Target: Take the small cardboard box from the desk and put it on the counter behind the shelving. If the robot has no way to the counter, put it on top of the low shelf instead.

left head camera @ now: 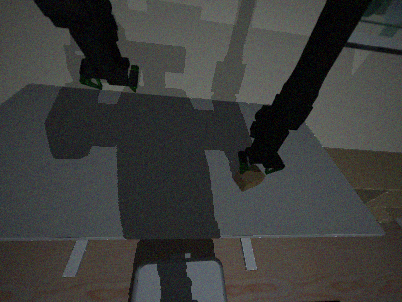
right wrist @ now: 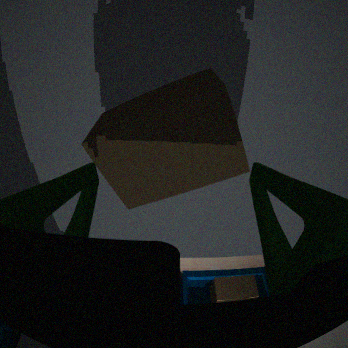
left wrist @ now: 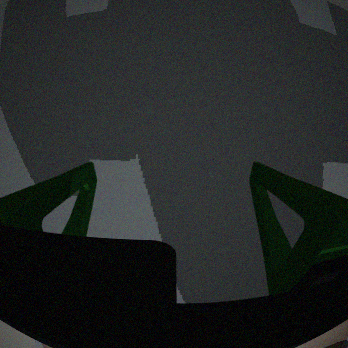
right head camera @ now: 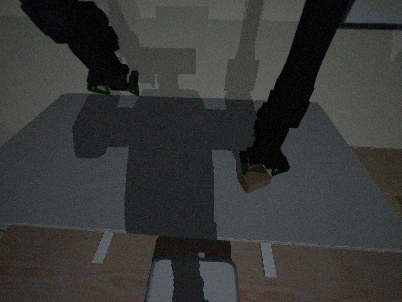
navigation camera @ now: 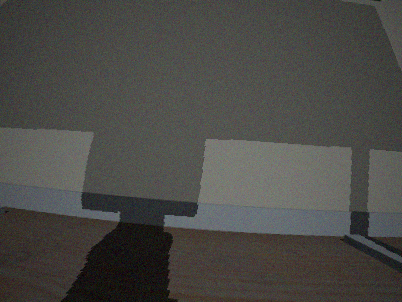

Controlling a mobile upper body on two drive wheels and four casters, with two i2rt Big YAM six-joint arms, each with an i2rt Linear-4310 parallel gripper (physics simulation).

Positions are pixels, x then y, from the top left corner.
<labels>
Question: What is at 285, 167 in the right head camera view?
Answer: My right gripper.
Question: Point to a grey desk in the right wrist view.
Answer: At 278, 69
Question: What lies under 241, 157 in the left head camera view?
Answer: My right gripper.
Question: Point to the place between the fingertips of my left gripper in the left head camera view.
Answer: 118, 89
</labels>
